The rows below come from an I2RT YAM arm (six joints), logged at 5 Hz.
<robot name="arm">
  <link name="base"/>
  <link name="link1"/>
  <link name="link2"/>
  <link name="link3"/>
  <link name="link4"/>
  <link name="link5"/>
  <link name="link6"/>
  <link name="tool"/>
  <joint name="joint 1" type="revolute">
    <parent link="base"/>
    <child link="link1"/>
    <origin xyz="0 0 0.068" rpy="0 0 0"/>
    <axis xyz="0 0 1"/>
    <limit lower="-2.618" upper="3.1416"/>
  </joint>
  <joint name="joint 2" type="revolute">
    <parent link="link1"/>
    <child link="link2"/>
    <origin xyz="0.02 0.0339 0.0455" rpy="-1.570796 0 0"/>
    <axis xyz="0 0 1"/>
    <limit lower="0" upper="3.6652"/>
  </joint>
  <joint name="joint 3" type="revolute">
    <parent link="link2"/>
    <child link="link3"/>
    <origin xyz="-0.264 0 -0.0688" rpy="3.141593 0 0"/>
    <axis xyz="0 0 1"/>
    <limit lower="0" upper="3.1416"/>
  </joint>
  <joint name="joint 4" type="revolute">
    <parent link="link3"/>
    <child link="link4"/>
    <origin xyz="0.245 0.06 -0.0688" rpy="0 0 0"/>
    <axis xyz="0 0 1"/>
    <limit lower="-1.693" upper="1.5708"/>
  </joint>
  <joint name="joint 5" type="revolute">
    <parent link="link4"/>
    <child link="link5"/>
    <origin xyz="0.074 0.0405 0.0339" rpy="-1.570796 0 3.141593"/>
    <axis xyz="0 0 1"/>
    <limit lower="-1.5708" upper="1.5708"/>
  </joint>
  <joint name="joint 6" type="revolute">
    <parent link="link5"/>
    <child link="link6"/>
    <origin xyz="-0.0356 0 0.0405" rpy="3.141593 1.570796 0"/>
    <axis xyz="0 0 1"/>
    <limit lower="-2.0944" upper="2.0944"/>
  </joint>
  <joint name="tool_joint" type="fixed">
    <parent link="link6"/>
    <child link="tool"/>
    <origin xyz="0 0 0" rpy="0 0 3.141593"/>
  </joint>
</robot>
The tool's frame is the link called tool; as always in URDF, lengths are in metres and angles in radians.
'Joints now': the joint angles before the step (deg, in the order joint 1, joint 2, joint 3, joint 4, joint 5, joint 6). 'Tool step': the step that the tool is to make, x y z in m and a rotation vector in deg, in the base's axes. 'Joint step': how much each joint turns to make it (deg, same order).
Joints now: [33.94 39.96 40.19 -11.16 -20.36 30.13]
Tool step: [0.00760 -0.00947 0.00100 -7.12 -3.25 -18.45]
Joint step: [-0.07 0.25 1.25 -3.00 19.59 -3.80]
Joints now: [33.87 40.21 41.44 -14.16 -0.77 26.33]
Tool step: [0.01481 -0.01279 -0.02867 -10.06 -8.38 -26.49]
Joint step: [-0.72 0.34 -8.16 11.81 27.87 -7.85]
